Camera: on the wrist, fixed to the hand. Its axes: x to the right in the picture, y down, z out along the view.
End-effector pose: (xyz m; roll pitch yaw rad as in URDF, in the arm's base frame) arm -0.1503 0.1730 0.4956 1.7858 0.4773 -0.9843
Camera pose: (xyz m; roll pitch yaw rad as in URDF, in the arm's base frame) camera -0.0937 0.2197 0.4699 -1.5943 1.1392 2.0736
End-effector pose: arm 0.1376 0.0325 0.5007 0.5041 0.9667 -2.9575
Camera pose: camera 0.1966 0.0480 0.4525 -0.9353 0.2212 1.5115
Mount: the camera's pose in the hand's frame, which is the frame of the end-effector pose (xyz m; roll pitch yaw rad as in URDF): 0.0051 -0.0413 -0.0657 0.0423 -0.1798 -1.5230
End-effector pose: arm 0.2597 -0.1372 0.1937 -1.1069 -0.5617 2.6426
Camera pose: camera 0.2964 -0.0692 0.2028 1.1741 -0.9911 0.0371
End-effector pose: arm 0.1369 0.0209 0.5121 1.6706 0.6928 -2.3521
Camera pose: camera 0.1990 -0.0152 0.4823 -1.4179 0.9209 0.9221
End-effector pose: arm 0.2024 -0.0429 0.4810 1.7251 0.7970 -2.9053
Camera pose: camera 0.2370 -0.1079 0.4559 -1.4936 0.8205 0.2739
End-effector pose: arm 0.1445 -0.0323 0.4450 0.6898 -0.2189 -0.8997
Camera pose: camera 0.1658 -0.0431 0.3710 0.3247 0.4843 -2.2982
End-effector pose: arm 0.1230 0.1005 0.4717 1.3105 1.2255 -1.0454
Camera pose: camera 0.1428 0.1718 0.4477 -1.3653 0.3577 2.5680
